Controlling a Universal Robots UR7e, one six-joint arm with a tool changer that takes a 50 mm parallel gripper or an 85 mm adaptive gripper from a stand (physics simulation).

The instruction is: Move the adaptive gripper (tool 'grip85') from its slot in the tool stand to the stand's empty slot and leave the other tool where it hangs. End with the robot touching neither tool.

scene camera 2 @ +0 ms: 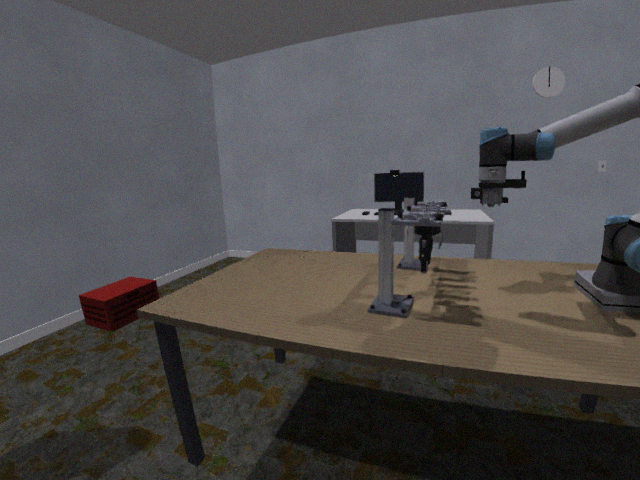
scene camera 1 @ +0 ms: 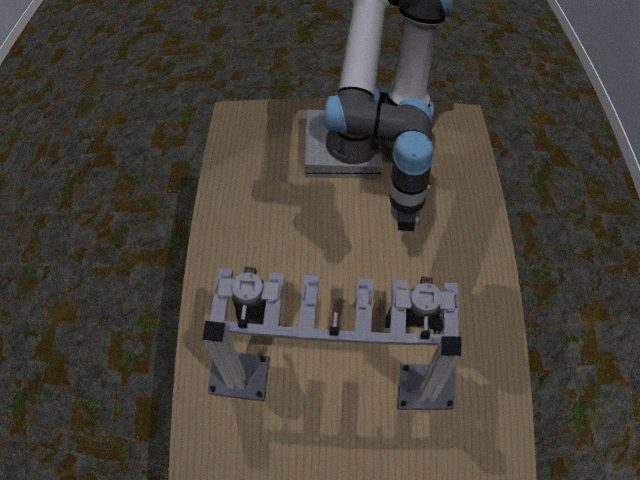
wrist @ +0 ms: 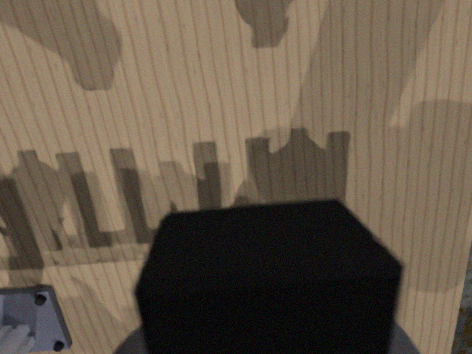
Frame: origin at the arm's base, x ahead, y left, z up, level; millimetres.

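Seen in the pictures: arm's base, origin of the base link: (scene camera 2: 619, 284) (scene camera 1: 352, 144).
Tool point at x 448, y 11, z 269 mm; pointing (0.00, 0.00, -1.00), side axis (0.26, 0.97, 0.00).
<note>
Pixels of each thing's middle, then the offset from my tool point to it. Level surfaces: height alone.
- tool with wide dark parts, body centre: (scene camera 1: 420, 314) (scene camera 2: 427, 241) dx +187, dy +1, dz -116 mm
- tool, body centre: (scene camera 1: 253, 306) (scene camera 2: 435, 224) dx +94, dy -346, dz -124 mm
- wooden table, its level: dz -327 mm
The arm's tool end (scene camera 1: 406, 219) (scene camera 2: 492, 196) is bare and carries no gripper. It points down between the robot base and the stand, touching neither tool. In the wrist view a black block (wrist: 270, 270) hides the lower middle. The tool stand (scene camera 1: 289, 331) (scene camera 2: 385, 258) has three slots. A tool with wide dark parts (scene camera 1: 426, 299), apparently the adaptive gripper, hangs in the right slot in scene camera 1. The other tool (scene camera 1: 247, 289) hangs in the left slot. The middle slot, between two prongs, is empty. In scene camera 2 the hanging tools overlap, with dark fingers (scene camera 2: 424, 253) below the rail.
Two posts on dark base plates (scene camera 1: 426, 397) (scene camera 2: 391, 304) (wrist: 52, 320) carry the stand's rail above the wooden table (scene camera 1: 310, 454) (scene camera 2: 289, 289). The robot base plate (scene camera 1: 315, 155) stands at the table's far end in scene camera 1. Shadows of the stand and arm cross the table.
</note>
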